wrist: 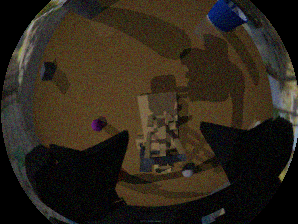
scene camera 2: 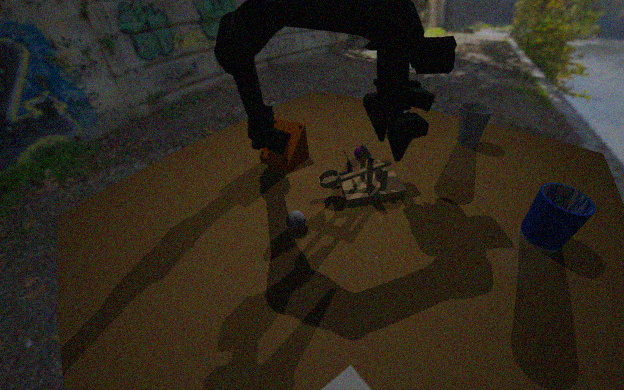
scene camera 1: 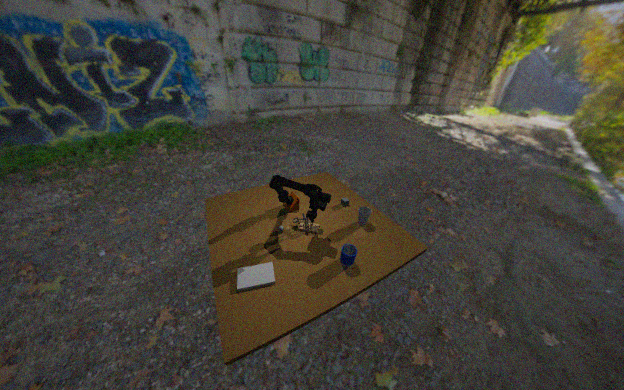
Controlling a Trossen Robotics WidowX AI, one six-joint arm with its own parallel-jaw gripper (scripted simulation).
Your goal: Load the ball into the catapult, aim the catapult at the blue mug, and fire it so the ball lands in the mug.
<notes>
My gripper [scene camera 2: 389, 150] is open, with nothing in its grasp. I also see a wooden catapult [wrist: 159, 112], a blue mug [scene camera 2: 558, 212] and a white slab [scene camera 1: 250, 277].
My gripper also shows in the wrist view [wrist: 165, 130].
</notes>
